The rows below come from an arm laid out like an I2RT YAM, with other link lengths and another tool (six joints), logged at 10 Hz.
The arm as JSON. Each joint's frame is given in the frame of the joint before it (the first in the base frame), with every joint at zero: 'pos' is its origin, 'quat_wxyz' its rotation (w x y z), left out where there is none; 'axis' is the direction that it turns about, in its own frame. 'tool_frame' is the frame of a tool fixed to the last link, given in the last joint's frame.
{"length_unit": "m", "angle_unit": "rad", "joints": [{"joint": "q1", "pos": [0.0, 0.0, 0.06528], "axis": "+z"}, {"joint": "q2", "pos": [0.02, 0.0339, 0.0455], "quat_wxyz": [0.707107, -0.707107, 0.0, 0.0], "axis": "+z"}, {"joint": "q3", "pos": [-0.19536, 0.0, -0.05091], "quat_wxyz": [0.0, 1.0, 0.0, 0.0], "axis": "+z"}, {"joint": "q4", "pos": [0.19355, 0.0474, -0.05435], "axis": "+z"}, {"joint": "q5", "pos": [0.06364, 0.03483, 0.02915], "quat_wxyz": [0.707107, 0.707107, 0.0, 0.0], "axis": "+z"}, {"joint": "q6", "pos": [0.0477, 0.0, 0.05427], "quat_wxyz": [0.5, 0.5, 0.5, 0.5], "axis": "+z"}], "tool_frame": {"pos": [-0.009, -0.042, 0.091], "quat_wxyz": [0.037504, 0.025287, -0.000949, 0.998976]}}
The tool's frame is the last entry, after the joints.
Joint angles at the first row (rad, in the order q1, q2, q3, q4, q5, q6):
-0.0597 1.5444 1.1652 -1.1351 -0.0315 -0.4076
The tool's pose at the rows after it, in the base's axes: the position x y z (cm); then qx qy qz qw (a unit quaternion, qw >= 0):
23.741 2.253 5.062 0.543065 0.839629 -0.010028 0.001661
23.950 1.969 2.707 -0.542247 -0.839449 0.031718 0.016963
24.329 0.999 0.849 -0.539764 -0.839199 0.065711 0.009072
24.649 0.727 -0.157 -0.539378 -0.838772 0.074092 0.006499
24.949 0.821 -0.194 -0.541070 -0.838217 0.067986 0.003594
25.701 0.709 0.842 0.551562 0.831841 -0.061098 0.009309
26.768 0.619 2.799 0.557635 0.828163 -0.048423 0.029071
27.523 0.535 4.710 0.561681 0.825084 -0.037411 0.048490
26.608 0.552 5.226 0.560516 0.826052 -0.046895 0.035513
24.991 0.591 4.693 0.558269 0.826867 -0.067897 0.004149
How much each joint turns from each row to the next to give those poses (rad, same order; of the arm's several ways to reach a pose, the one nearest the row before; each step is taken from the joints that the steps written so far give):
0.0000 0.0988 -0.0313 0.0431 0.0057 0.0004
0.0000 0.1030 -0.0045 0.0538 0.0195 0.0003
-0.0004 0.0771 0.0000 0.0572 0.0671 0.0004
-0.0004 0.0427 -0.0001 0.0389 0.0172 0.0008
0.0004 0.0038 0.0027 0.0123 -0.0080 0.0027
0.0004 -0.0195 0.0329 -0.0233 -0.0004 0.0232
-0.0008 -0.0343 0.0606 -0.0481 -0.0023 0.0107
0.0000 -0.0366 0.0515 -0.0435 0.0008 0.0077
0.0001 -0.0202 0.0057 -0.0580 0.0030 -0.0012
0.0000 0.0023 -0.0217 -0.0515 0.0042 0.0000

